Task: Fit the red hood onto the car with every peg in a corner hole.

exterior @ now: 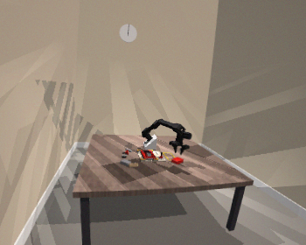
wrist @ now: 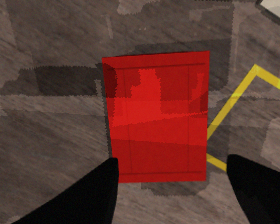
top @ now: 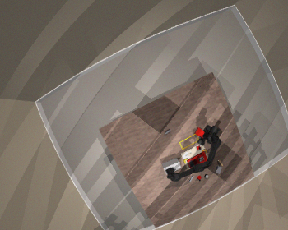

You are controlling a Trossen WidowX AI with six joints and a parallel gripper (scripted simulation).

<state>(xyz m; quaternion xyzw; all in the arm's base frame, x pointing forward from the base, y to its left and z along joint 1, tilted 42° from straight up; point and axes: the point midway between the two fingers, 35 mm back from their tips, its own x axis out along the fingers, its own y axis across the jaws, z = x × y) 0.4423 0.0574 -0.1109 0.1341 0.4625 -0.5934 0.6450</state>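
My gripper tip is now 10 mm short of the red hood and 60 mm above it. Round my gripper tip: round piece 160 mm behind, 450 mm to the right, 60 mm below.
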